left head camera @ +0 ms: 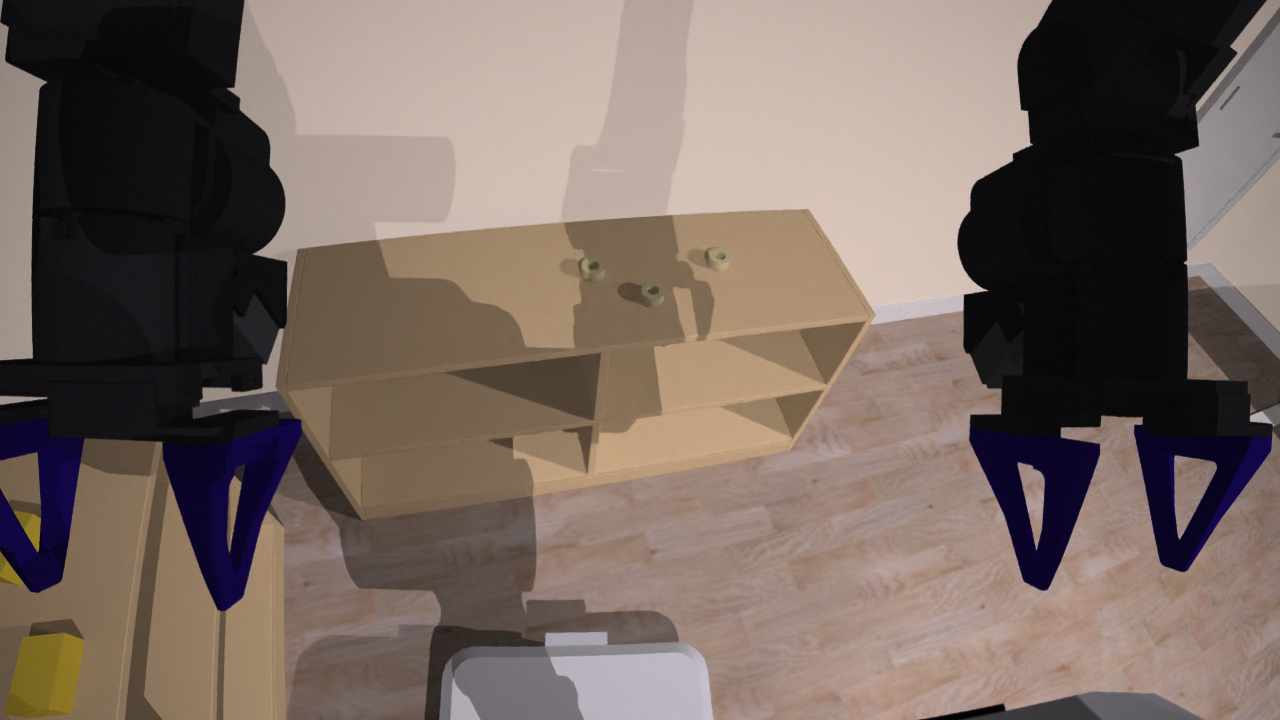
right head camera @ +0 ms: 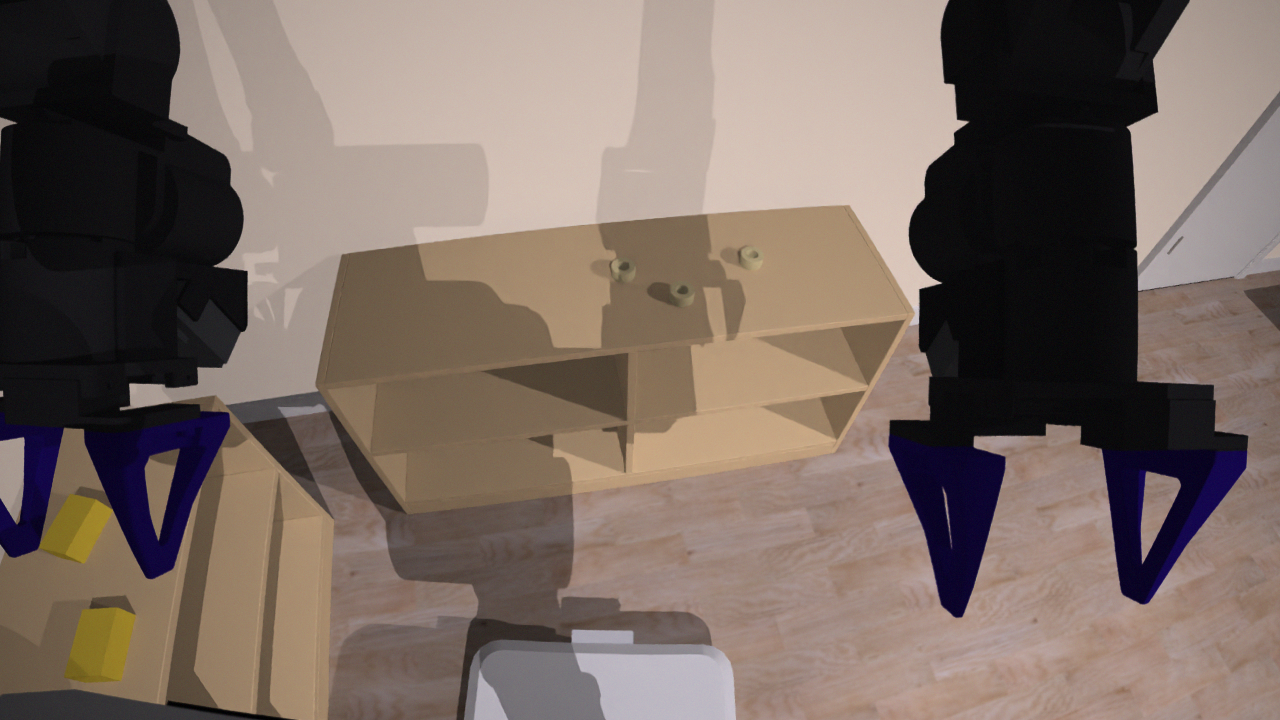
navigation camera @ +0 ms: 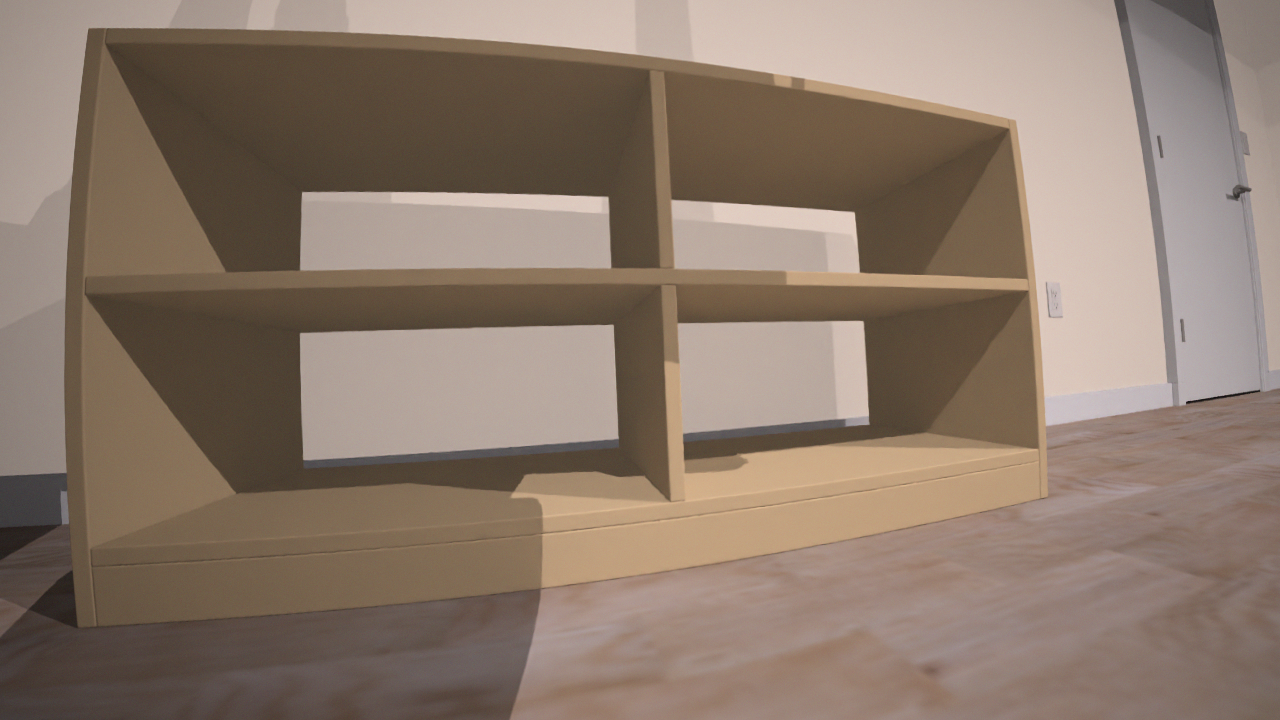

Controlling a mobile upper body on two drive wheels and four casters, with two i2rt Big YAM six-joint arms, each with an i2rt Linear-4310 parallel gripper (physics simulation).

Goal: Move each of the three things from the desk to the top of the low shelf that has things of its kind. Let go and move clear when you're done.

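Frame: origin at the left arm's base, x ahead, y left, z up, level; metres.
Seen in the pictures: left gripper, between the fingertips: (left head camera: 135,596) (right head camera: 88,563); right gripper, between the fingertips: (left head camera: 1108,577) (right head camera: 1047,606).
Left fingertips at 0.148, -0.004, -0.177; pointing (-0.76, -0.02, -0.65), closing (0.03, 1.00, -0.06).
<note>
Offsets run from my left fingertips to a thing's top centre, as dx, dy, dz. Level surfaces: height alone.
Three pale green rings stand apart on top of the low wooden shelf (left head camera: 769,300) (right head camera: 805,291) (navigation camera: 358,280): a left ring @[+0.835, -0.248, -0.598] (left head camera: 590,276) (right head camera: 623,278), a front ring @[+0.770, -0.367, -0.598] (left head camera: 653,301) (right head camera: 682,301) and a right ring @[+0.884, -0.523, -0.598] (left head camera: 717,266) (right head camera: 751,265). None is touched by a gripper. My left gripper (left head camera: 132,595) (right head camera: 87,562) is open and empty, at the left of both head views, over the other low shelf in the picture. My right gripper (left head camera: 1109,574) (right head camera: 1047,606) is open and empty, at the right, away from the rings. The desk does not show.
Another low shelf @[dz -0.623] (left head camera: 107,582) (right head camera: 152,644) at the left bears two yellow blocks @[+0.028, +0.528, -0.578] (left head camera: 46,676) (right head camera: 100,644). A white rounded panel (left head camera: 626,689) (right head camera: 662,689) is at the bottom middle. A wall is behind the ring shelf. A door (navigation camera: 1199,223) is at the right.
</note>
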